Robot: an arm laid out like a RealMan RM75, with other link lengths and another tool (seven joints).
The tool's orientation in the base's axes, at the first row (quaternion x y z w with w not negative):
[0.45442, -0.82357, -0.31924, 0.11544]
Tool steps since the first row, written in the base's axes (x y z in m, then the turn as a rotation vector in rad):
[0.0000, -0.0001, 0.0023, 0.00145, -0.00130, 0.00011]
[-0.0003, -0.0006, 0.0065, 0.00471, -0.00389, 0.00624]
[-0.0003, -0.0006, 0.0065, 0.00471, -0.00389, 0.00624]
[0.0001, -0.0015, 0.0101, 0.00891, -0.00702, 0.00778]
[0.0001, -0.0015, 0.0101, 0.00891, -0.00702, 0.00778]
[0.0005, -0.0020, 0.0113, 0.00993, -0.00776, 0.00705]
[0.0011, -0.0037, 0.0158, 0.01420, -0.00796, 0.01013]
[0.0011, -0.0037, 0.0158, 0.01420, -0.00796, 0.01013]
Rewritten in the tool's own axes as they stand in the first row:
[-0.0001, 0.0014, -0.0018, 0.00025, -0.00141, -0.00133]
[0.0000, 0.0041, -0.0051, -0.00006, -0.00073, -0.00870]
[0.0000, 0.0041, -0.0051, -0.00006, -0.00073, -0.00870]
[0.0002, 0.0057, -0.0085, 0.00000, -0.00380, -0.01322]
[0.0002, 0.0057, -0.0085, 0.00000, -0.00380, -0.01322]
[0.0002, 0.0060, -0.0098, 0.00011, -0.00523, -0.01346]
[0.0008, 0.0078, -0.0142, -0.00243, -0.00624, -0.01797]
[0.0008, 0.0078, -0.0142, -0.00243, -0.00624, -0.01797]

